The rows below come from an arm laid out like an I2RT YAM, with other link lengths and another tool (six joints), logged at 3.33 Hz.
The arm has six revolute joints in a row. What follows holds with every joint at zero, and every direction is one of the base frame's. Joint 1 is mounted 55.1 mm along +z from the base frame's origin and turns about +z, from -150 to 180 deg. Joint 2 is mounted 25.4 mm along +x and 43.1 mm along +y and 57.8 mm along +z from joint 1 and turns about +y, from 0 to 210 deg. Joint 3 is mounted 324.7 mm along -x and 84.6 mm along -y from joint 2 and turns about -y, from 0 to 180 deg. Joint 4 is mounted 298.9 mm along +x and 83.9 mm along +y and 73.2 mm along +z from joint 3 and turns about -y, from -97 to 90 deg. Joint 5 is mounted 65.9 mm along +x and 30.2 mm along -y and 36 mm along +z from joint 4 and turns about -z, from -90 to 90 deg. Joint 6 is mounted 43.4 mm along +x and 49.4 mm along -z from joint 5 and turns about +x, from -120 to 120 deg. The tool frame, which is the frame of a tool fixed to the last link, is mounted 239 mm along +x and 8 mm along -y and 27 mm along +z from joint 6; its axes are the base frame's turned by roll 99.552, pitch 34.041 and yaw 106.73 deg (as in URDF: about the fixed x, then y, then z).
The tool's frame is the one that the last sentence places.
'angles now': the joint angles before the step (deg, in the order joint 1, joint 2, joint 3, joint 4, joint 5, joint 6). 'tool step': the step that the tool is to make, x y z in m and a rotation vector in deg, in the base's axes. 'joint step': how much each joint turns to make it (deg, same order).
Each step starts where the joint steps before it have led.
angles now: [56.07, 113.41, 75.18, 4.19, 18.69, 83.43]
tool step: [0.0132, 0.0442, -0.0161, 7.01, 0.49, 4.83]
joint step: [-1.80, 5.46, 1.09, 9.78, -7.95, 0.33]
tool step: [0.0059, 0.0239, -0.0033, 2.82, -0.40, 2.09]
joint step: [-0.29, 3.18, 2.03, 3.65, -2.73, 0.09]
